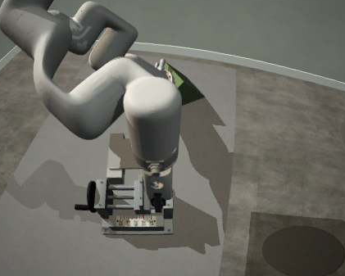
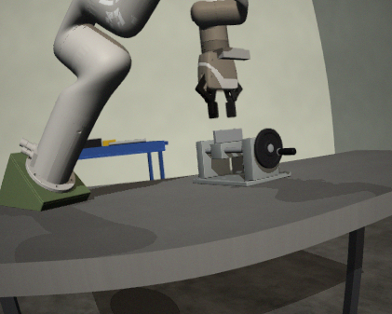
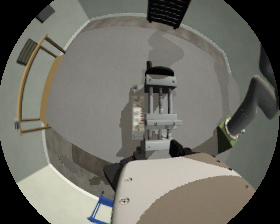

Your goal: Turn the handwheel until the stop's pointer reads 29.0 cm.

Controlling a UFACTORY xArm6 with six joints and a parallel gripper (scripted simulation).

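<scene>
Now: hand 19 cm to the left of the black handwheel, 10 cm above it and 5 cm short of it. From my hand the other things lie so: movable stop (8 cm below, 4 cm to the right).
</scene>
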